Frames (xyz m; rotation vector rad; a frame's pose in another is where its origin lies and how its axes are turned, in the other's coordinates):
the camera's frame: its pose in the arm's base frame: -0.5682 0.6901 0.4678 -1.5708 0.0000 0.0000
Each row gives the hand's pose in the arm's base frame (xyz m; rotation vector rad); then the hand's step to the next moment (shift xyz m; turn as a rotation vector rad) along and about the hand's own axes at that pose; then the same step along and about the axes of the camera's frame.
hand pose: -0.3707 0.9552 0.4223 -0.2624 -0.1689 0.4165
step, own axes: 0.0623 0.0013 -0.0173 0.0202 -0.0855 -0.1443
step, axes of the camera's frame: 0.0594 0.0101 0.0235 0.0814 0.1109 -0.0981
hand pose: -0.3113 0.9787 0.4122 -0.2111 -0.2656 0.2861
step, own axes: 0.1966 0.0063 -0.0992 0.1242 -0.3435 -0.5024
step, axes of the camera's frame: 0.2087 0.0504 0.0492 0.3445 0.3627 -0.3682
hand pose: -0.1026 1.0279 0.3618 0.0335 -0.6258 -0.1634
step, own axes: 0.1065 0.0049 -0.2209 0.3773 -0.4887 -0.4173
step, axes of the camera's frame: 0.2150 0.1168 -0.0165 0.4760 0.1586 -0.5510
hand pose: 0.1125 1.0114 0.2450 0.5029 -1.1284 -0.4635
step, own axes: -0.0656 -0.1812 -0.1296 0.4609 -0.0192 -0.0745
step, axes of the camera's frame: 0.0796 0.1998 -0.0876 0.2323 -0.2986 -0.2743
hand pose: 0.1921 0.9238 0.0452 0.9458 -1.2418 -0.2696
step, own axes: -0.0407 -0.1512 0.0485 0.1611 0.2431 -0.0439
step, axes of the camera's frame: -0.0112 0.1376 -0.0883 0.0211 -0.2870 0.0646
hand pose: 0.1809 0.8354 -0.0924 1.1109 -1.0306 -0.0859
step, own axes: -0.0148 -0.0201 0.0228 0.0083 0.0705 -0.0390
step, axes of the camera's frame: -0.0163 0.0236 -0.0179 0.0034 -0.0572 0.0572
